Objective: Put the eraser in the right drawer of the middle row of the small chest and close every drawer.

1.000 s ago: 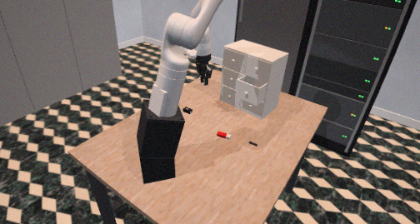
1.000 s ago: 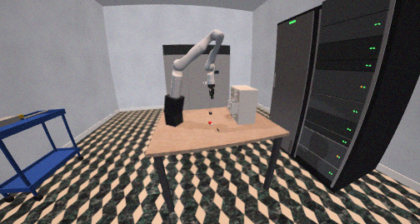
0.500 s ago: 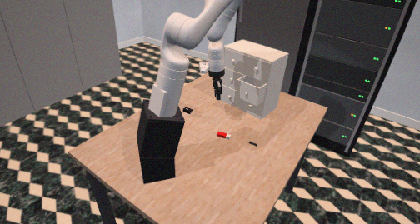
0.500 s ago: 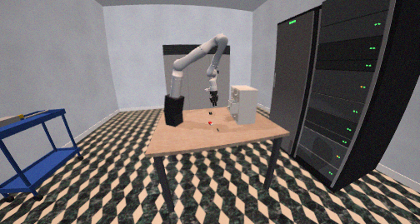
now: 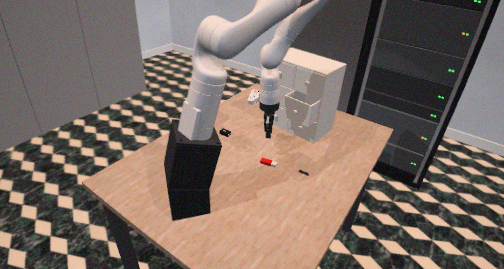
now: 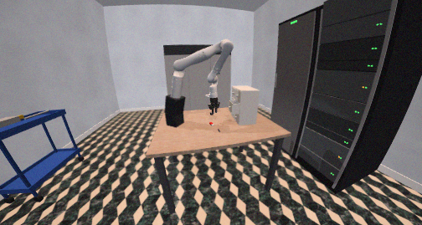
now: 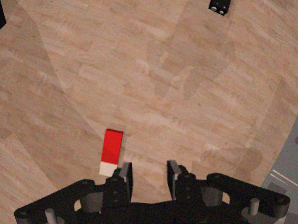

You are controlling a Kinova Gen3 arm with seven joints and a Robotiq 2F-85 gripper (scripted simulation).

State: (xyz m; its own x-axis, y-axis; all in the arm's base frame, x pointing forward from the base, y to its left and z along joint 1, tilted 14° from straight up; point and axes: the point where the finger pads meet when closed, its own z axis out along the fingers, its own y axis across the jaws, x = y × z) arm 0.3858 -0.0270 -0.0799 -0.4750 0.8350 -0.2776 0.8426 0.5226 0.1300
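Right now the eraser is 12 cm below my hand, 4 cm to the right of it and 3 cm behind it. The rest, counted from my hand: thin dark object 18 cm to the right, 12 cm below, 1 cm ahead.
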